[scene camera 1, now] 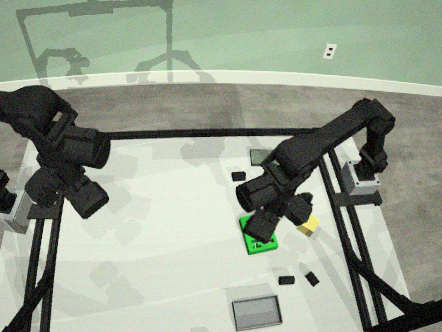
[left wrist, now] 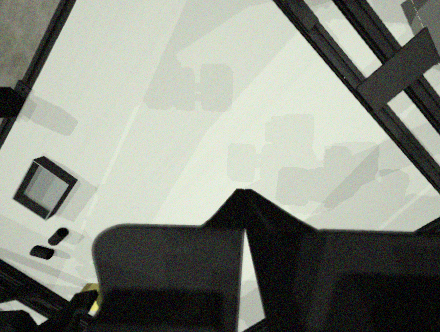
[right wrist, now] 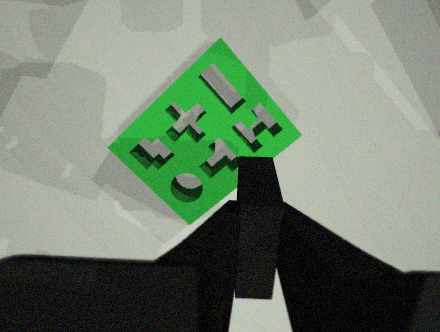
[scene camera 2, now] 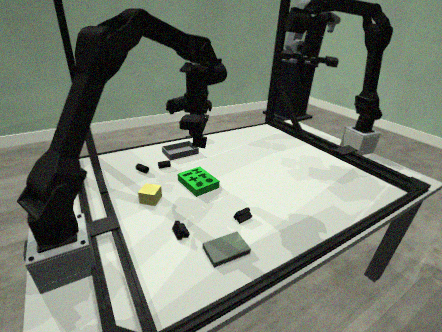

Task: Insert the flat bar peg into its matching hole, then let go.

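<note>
The green board (scene camera 1: 251,249) (scene camera 2: 207,190) (right wrist: 220,54) lies flat on the table, with several shaped holes. Its long flat slot (right wrist: 221,87) is near the top corner in the right wrist view and looks unfilled. My right gripper (right wrist: 255,213) is shut on the black flat bar peg (scene camera 2: 200,142) (right wrist: 257,240). The peg hangs above the table, apart from the board. In the right wrist view its end overlaps the board's lower right edge, away from the slot. In scene camera 1 the right arm hides the peg and part of the board. My left gripper (left wrist: 243,196) is shut and empty, far from the board.
A yellow block (scene camera 1: 308,225) (scene camera 2: 150,194) stands beside the board. A grey tray (scene camera 1: 258,298) (scene camera 2: 182,154) (left wrist: 30,205) and a grey-green slab (scene camera 1: 259,157) (scene camera 2: 226,248) lie on opposite sides. Several loose black pegs (scene camera 1: 286,280) (scene camera 2: 242,215) (left wrist: 58,236) lie around.
</note>
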